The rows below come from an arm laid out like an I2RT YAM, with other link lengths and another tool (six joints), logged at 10 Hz.
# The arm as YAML. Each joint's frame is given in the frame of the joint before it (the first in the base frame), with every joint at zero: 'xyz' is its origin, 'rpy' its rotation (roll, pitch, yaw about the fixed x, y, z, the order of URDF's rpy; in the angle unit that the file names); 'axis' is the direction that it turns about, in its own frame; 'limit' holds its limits. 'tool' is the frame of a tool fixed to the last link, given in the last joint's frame.
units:
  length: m
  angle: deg
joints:
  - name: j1
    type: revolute
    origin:
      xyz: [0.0, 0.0, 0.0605]
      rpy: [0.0, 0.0, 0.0]
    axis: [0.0, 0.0, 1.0]
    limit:
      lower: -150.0
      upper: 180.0
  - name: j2
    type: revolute
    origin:
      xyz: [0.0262, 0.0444, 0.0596]
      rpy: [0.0, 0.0, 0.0]
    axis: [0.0, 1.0, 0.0]
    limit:
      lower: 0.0
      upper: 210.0
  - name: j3
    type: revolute
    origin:
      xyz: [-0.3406, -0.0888, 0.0]
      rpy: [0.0, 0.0, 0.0]
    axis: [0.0, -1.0, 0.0]
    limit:
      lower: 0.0
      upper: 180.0
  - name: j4
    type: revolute
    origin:
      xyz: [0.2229, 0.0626, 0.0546]
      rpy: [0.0, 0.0, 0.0]
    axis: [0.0, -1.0, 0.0]
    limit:
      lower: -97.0
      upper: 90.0
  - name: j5
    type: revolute
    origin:
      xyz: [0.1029, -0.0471, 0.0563]
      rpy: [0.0, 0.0, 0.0]
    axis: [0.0, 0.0, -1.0]
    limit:
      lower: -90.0
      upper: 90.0
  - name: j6
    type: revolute
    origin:
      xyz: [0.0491, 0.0, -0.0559]
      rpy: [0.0, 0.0, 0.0]
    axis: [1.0, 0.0, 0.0]
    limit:
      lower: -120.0
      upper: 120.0
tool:
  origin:
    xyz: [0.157, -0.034, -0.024]
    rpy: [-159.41, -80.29, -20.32]
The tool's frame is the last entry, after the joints.
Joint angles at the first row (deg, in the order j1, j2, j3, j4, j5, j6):
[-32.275, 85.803, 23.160, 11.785, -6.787, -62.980]
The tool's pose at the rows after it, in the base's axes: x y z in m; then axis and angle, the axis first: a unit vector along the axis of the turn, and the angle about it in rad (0 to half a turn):
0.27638, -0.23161, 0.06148, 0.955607, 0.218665, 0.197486, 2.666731
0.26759, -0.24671, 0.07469, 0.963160, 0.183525, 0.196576, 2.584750
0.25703, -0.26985, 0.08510, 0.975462, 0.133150, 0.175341, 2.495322
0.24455, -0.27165, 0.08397, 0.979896, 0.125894, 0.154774, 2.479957
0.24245, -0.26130, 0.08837, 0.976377, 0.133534, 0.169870, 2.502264
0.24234, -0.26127, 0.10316, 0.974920, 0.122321, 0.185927, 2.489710
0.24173, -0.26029, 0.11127, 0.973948, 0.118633, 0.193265, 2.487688
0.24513, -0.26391, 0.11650, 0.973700, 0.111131, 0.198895, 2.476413
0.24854, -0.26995, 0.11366, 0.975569, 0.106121, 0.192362, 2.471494
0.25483, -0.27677, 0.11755, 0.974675, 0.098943, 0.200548, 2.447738
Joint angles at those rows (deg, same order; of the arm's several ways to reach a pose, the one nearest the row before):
[-31.958, 83.802, 21.915, 11.797, -4.359, -62.186]
[-31.863, 82.029, 20.349, 14.986, 0.443, -60.003]
[-31.554, 82.608, 20.479, 17.347, 7.893, -57.118]
[-31.554, 81.610, 20.144, 15.620, 10.233, -57.111]
[-31.553, 78.337, 19.919, 12.915, 7.990, -57.082]
[-31.575, 75.359, 21.065, 10.625, 7.882, -56.020]
[-31.639, 73.547, 22.021, 8.560, 7.594, -55.624]
[-31.551, 73.813, 22.606, 9.150, 8.078, -55.017]
[-31.637, 75.975, 23.061, 10.515, 8.885, -54.831]
[-31.635, 77.499, 22.880, 13.825, 9.602, -54.617]

